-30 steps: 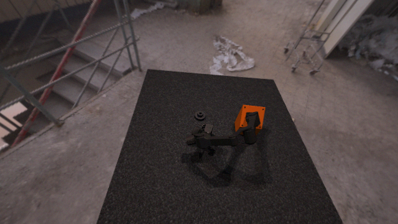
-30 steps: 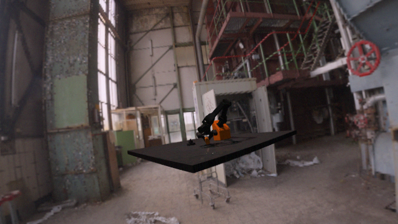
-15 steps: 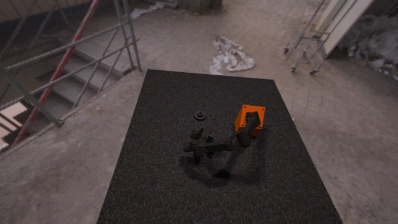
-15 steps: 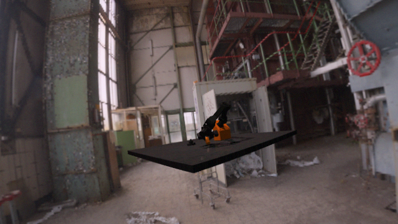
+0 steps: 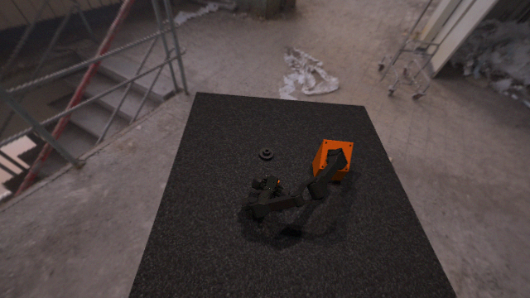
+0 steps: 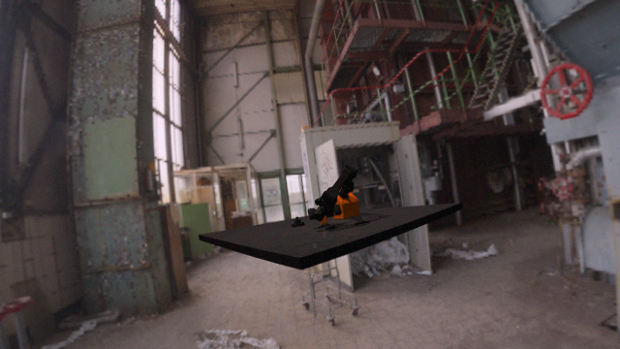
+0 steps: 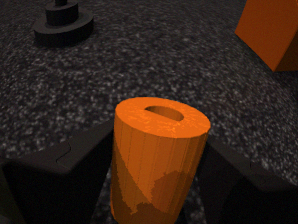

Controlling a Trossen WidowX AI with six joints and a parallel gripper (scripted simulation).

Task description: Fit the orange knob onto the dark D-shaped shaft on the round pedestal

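My gripper tip is 1 cm short of the orange knob, 1 cm to the right of it and 1 cm above it. The rest, counted from my gripper tip: pedestal 4 cm ahead, 21 cm to the right, 1 cm below.
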